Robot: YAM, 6 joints.
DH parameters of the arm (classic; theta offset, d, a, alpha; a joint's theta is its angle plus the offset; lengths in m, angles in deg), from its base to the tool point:
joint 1: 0 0.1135 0.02 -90
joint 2: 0 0 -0.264 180
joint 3: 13.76 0 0.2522 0
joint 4: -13.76 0 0.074 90
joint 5: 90 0 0 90
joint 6: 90 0.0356 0 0
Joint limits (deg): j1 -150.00..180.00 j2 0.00..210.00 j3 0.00..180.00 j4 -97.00..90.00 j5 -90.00..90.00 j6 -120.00..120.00
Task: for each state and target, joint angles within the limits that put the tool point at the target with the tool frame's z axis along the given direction. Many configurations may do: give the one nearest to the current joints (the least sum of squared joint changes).
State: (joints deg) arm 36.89 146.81 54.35 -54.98 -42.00 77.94
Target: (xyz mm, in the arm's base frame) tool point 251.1 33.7 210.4 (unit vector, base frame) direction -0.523 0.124 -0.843
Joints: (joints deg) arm 6.20 100.25 70.51 -91.26 -10.36 77.94
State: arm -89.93 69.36 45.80 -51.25 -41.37 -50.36
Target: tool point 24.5 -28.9 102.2 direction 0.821 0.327 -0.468
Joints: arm -96.65 66.74 6.76 -71.91 -51.04 -50.36
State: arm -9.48 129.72 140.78 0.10 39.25 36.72
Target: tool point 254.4 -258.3 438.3 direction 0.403 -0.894 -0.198
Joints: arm -43.33 89.96 95.57 -17.93 21.93 36.72
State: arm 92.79 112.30 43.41 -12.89 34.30 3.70
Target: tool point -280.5 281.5 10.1 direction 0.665 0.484 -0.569
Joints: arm 139.02 144.67 89.93 -53.23 53.27 3.70
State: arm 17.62 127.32 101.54 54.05 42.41 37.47
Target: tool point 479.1 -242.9 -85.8 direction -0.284 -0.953 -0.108
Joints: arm -23.13 176.59 123.44 9.50 81.00 37.47
